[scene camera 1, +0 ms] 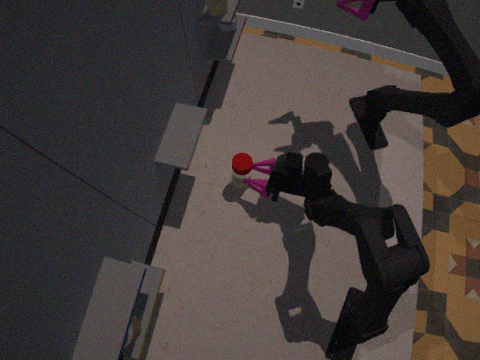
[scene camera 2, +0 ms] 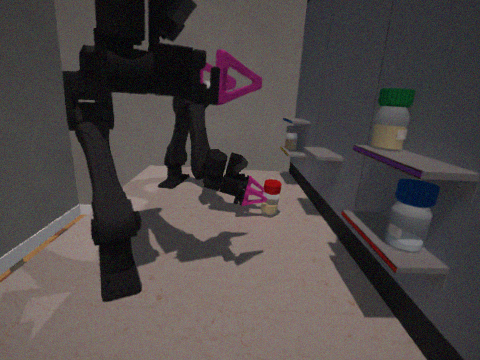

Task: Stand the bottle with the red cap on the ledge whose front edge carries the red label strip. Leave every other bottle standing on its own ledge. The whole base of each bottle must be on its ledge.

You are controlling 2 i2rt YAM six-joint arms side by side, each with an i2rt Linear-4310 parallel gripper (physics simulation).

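Pixels of known places: left gripper, fingertip midpoint: (scene camera 1: pixel 246 172) (scene camera 2: pixel 266 196); right gripper, fingertip midpoint: (scene camera 2: pixel 247 83); left arm's base at its link origin: (scene camera 1: pixel 349 325) (scene camera 2: pixel 174 181); right arm's base at its link origin: (scene camera 1: pixel 367 122) (scene camera 2: pixel 117 268).
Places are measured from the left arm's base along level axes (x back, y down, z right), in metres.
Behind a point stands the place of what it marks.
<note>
The red-capped bottle (scene camera 1: pixel 242 165) @[y -0.123, x -0.444, z 0.254 m] (scene camera 2: pixel 271 196) @[y -0.081, x -0.449, z 0.282 m] is upright, at or just above the table; a gap under its base cannot be told. My left gripper (scene camera 1: pixel 248 173) @[y -0.071, x -0.433, z 0.258 m] (scene camera 2: pixel 265 199) @[y -0.071, x -0.433, z 0.258 m] is shut on it from the side. My right gripper (scene camera 2: pixel 246 82) @[y -0.396, x -0.405, z 0.628 m] is open and empty, high at the upper left in scene camera 2; part of it shows at the top edge in scene camera 1. The ledge with the red label strip (scene camera 1: pixel 238 40) @[y -0.152, x -0.626, z 0.619 m] (scene camera 2: pixel 370 242) @[y -0.153, x -0.633, z 0.651 m] is low on the wall at the right in scene camera 2. A blue-capped bottle (scene camera 2: pixel 410 222) @[y -0.210, x -0.671, z 0.682 m] stands on its near part.
Above it, a green-capped bottle (scene camera 2: pixel 393 120) @[y -0.351, x -0.652, z 0.583 m] stands on the purple-strip ledge (scene camera 2: pixel 430 165) @[y -0.298, x -0.676, z 0.684 m]. An unoccupied pale ledge (scene camera 1: pixel 182 135) @[y -0.228, x -0.585, z 0.224 m] (scene camera 2: pixel 322 153) @[y -0.228, x -0.589, z 0.260 m] juts from the wall. Beyond it are the blue-strip ledge (scene camera 1: pixel 107 310) @[y -0.298, x -0.517, z -0.153 m] (scene camera 2: pixel 300 121) @[y -0.297, x -0.529, z -0.069 m] and a yellow-strip ledge (scene camera 2: pixel 296 155) @[y -0.153, x -0.528, z -0.067 m] bearing a small bottle (scene camera 2: pixel 291 141) @[y -0.196, x -0.503, z -0.177 m].
</note>
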